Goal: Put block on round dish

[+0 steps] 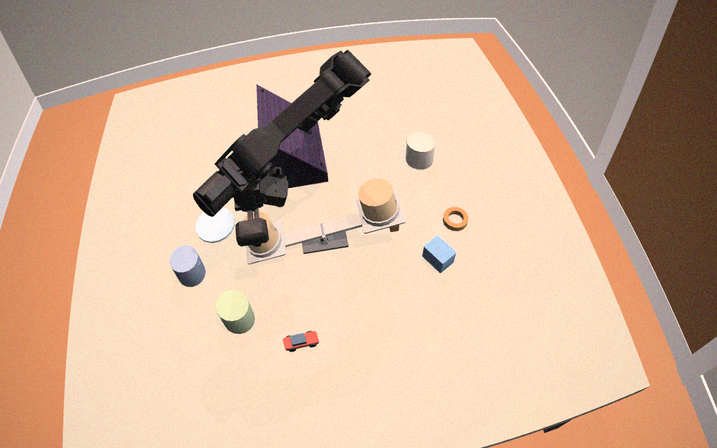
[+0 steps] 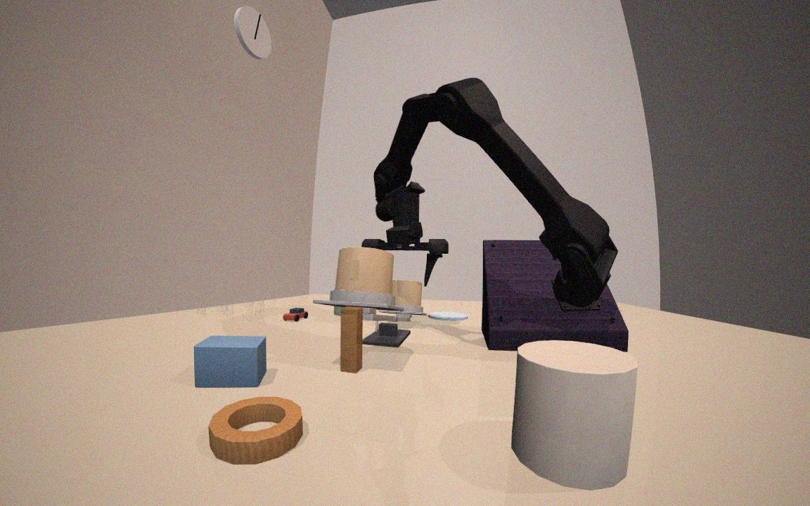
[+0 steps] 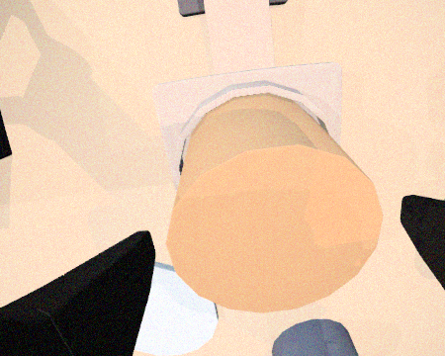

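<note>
Now: the small block 10 mm to the left of my gripper tip and 40 mm below it. The rest, counted from my gripper tip: lavender cylinder 30 mm ahead, 160 mm to the right, 50 mm below; then small balance 10 mm ahead, 140 mm to the left, 60 mm below; then round white dish 90 mm behind, 110 mm to the right, 80 mm below.
</note>
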